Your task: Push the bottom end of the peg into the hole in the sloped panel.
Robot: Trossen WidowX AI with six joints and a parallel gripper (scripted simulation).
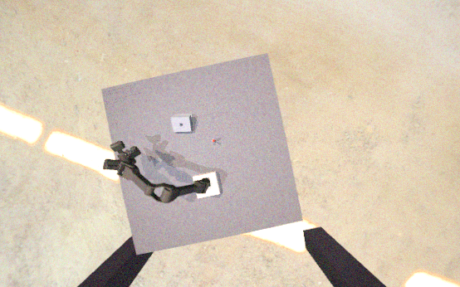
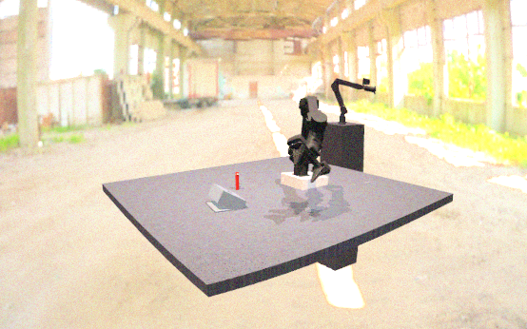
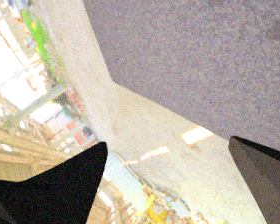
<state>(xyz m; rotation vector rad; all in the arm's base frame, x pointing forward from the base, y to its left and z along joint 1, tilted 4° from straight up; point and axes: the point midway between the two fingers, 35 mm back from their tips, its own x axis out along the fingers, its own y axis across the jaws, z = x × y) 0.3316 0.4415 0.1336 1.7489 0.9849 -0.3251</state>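
Now: the red peg 56 cm to the right of my gripper tip, 13 cm below it and 6 cm behind it. Round my gripper tip: sloped panel: 36 cm to the right, 15 cm below, 11 cm ahead.
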